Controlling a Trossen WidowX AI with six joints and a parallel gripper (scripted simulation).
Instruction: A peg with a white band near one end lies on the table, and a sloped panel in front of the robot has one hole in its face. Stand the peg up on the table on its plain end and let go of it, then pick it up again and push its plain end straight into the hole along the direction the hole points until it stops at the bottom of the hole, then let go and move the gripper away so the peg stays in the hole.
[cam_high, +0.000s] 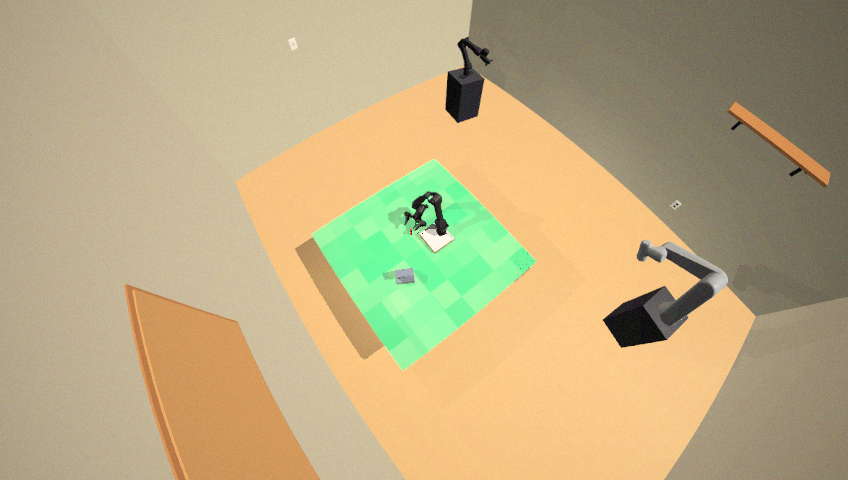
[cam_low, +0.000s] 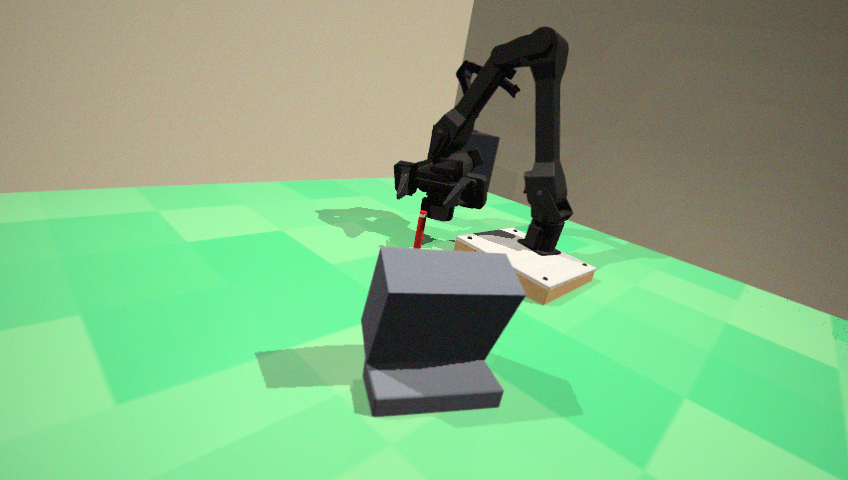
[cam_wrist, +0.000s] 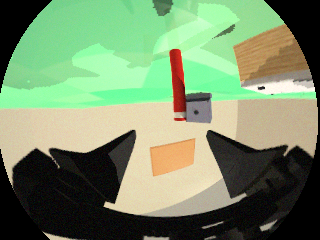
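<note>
Right now the red peg is 40 mm below my gripper tip, 10 mm to the left of it and 10 mm behind it. From my gripper tip the other things lie so: sloped panel (300 mm to the left, 190 mm ahead, 20 mm below).
</note>
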